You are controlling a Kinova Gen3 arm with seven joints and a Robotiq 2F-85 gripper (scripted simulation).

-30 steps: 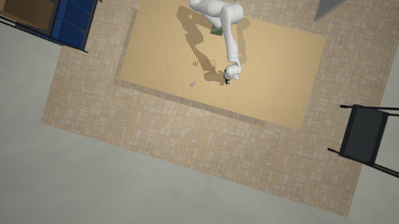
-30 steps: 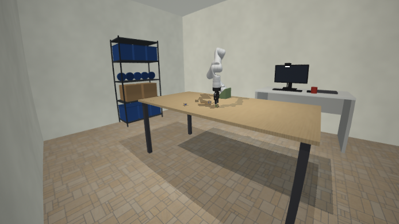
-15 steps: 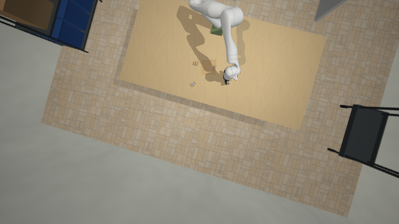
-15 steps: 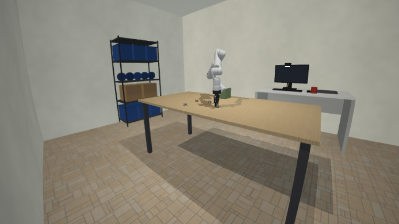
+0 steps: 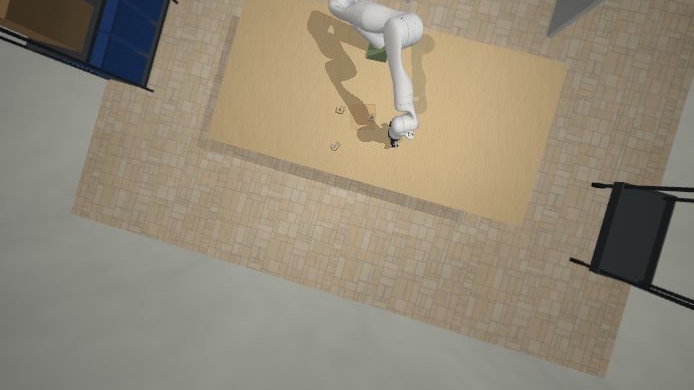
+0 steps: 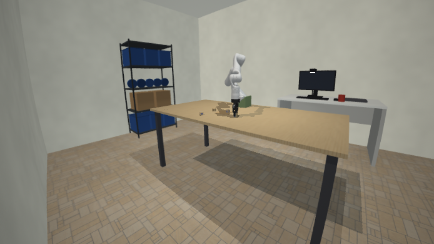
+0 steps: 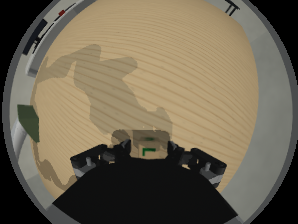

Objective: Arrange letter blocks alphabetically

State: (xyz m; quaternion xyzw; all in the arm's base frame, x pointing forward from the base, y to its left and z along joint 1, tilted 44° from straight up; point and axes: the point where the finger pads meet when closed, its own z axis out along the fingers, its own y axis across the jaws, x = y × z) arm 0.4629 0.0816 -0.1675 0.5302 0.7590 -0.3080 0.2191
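Right now the green-marked block is right at my hand. Round my hand: tan mat 180 mm to the right, 80 mm behind, 20 mm below.
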